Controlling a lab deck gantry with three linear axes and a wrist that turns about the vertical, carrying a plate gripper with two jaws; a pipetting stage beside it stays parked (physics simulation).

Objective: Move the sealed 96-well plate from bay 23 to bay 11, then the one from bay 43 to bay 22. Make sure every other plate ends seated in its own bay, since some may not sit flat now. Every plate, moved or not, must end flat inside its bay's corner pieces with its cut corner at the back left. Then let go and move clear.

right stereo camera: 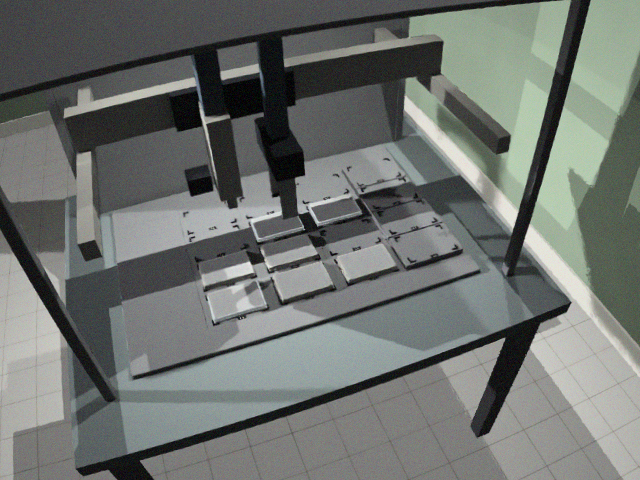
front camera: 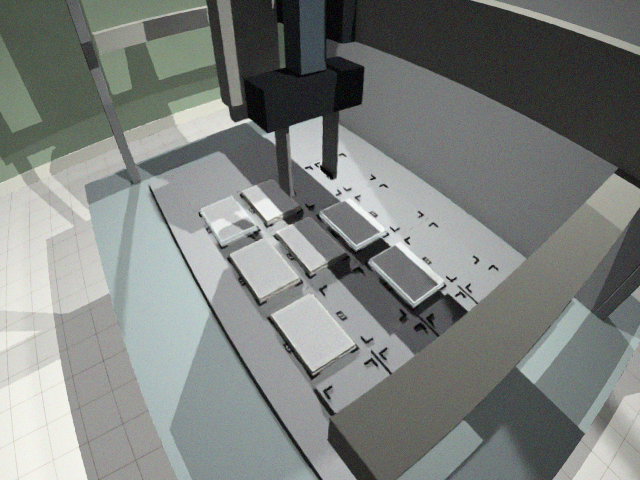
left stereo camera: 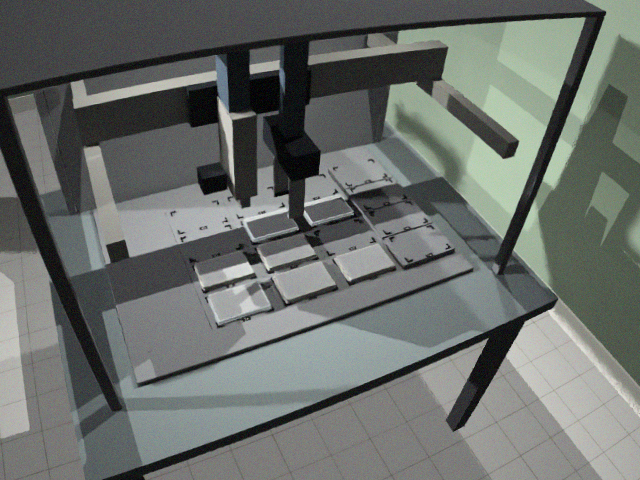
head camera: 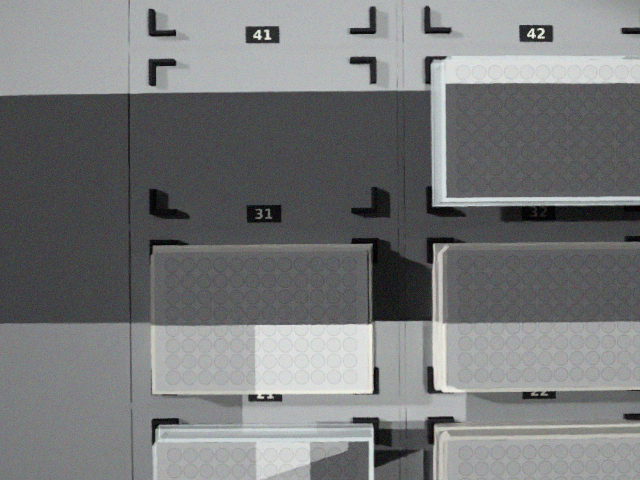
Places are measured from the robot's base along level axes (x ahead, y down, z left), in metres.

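Pixels of known places: gripper, fingertip midpoint: (right stereo camera: pixel 284 205) (front camera: pixel 308 182) (left stereo camera: pixel 288 205); robot's base, origin of the base link: (right stereo camera: pixel 214 324) (front camera: pixel 200 213) (left stereo camera: pixel 218 326).
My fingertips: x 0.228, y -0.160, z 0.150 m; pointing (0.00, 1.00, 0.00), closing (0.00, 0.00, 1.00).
Observation:
For each thing: its top centre in the pictures, then the offset to it from my fingertips. "spot": a spot on its surface instead.
- Bay 23, surface spot: (front camera: pixel 369 304) spot: dx +0.174, dy +0.160, dz +0.008 m
- bay 43, surface spot: (front camera: pixel 449 245) spot: dx +0.164, dy +0.160, dz +0.239 m
- bluish-rimmed plate, middle of its top: (head camera: pixel 551 128) (front camera: pixel 352 220) (left stereo camera: pixel 270 222) (right stereo camera: pixel 276 223) dx +0.000, dy +0.146, dz +0.107 m
- bay 21, surface spot: (head camera: pixel 262 320) (front camera: pixel 270 198) spot: dx -0.163, dy +0.146, dz +0.000 m
- bay 12, surface spot: (head camera: pixel 537 462) spot: dx -0.009, dy +0.146, dz -0.081 m
- bay 13, surface spot: (front camera: pixel 312 333) (left stereo camera: pixel 368 260) spot: dx +0.171, dy +0.146, dz -0.110 m
- bay 33, surface spot: (front camera: pixel 405 273) (left stereo camera: pixel 329 209) spot: dx +0.168, dy +0.146, dz +0.099 m
The gripper (front camera: pixel 311 184) (left stereo camera: pixel 288 205) (right stereo camera: pixel 282 206) is open, jaws wide apart, raised around bay 32. A plate (front camera: pixel 229 219) (head camera: pixel 263 462) (left stereo camera: pixel 239 302) (right stereo camera: pixel 236 301) stands in bay 11, its front edge cut off in the head view. The plate (front camera: pixel 311 245) (head camera: pixel 537 320) (left stereo camera: pixel 285 253) (right stereo camera: pixel 289 252) in bay 22 looks flat, cut corner back left. Bay 23 (front camera: pixel 369 304) and bay 43 (front camera: pixel 449 245) are empty. A bluish-rimmed plate (front camera: pixel 351 222) (head camera: pixel 537 134) (left stereo camera: pixel 271 224) (right stereo camera: pixel 276 227) stands at bay 32; its seating is unclear.
Other plates stand in bay 21 (front camera: pixel 269 201) (head camera: pixel 262 320), bay 12 (front camera: pixel 265 268) (head camera: pixel 537 462), bay 13 (front camera: pixel 312 333) (left stereo camera: pixel 364 263) and bay 33 (front camera: pixel 405 273) (left stereo camera: pixel 329 210). The parked pipetting stage (left stereo camera: pixel 237 155) (right stereo camera: pixel 222 155) hangs left of the gripper.

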